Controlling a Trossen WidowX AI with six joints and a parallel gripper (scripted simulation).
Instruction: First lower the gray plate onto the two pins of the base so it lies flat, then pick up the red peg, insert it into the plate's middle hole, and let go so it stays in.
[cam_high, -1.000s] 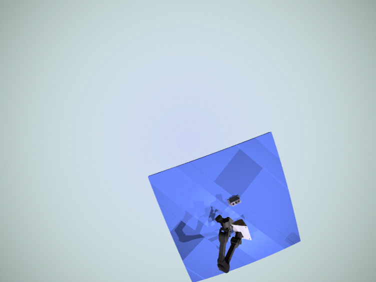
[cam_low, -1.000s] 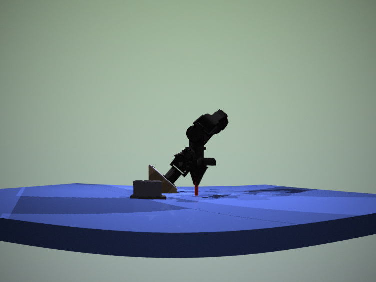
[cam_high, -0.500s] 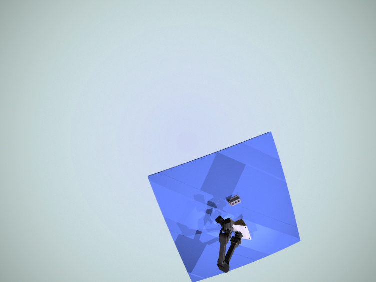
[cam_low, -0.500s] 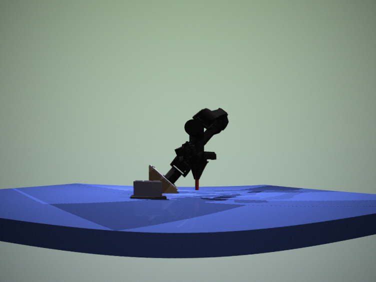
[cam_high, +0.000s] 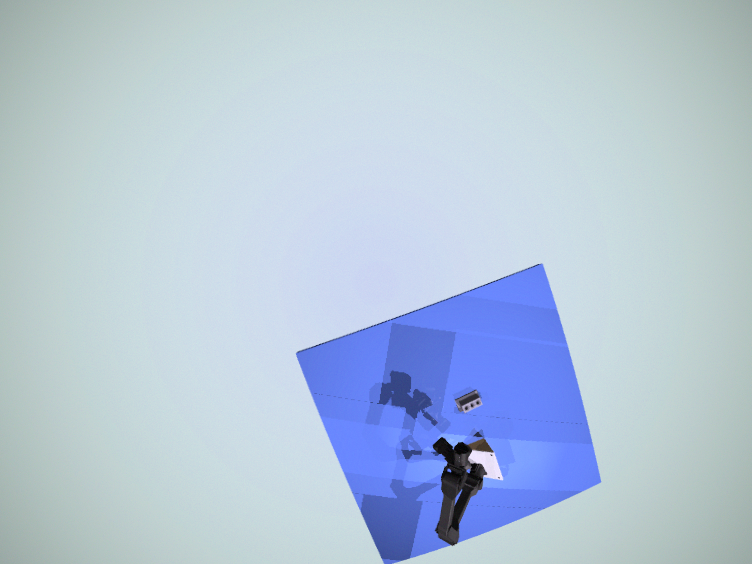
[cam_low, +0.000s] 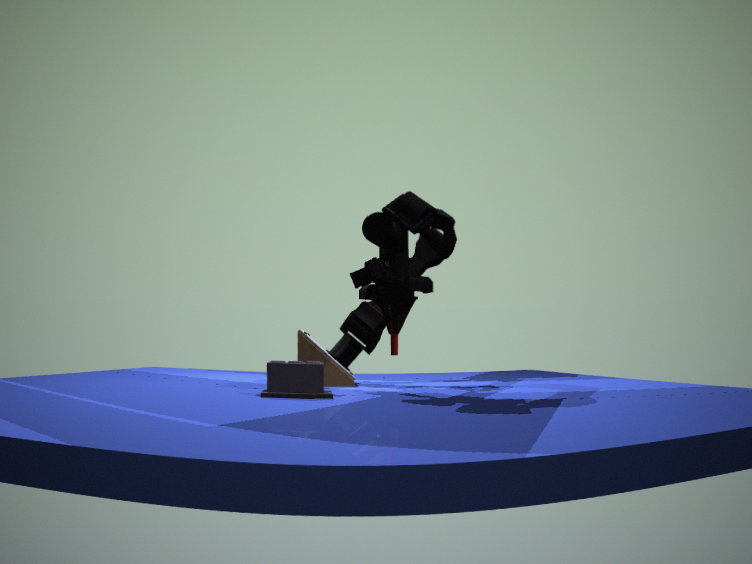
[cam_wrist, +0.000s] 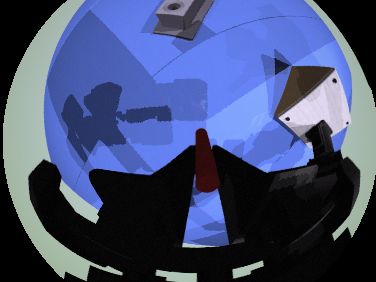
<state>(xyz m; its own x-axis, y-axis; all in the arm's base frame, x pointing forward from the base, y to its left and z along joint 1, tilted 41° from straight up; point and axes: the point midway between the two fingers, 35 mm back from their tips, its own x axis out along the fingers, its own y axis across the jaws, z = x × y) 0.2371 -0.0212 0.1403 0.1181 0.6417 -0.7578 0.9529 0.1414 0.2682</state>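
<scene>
My gripper tip is 80 mm short of the gray plate, 190 mm to the left of it and 70 mm above it. Round my gripper tip: dark base 80 mm ahead, 190 mm to the right, 100 mm below; then red peg right at my gripper tip.
</scene>
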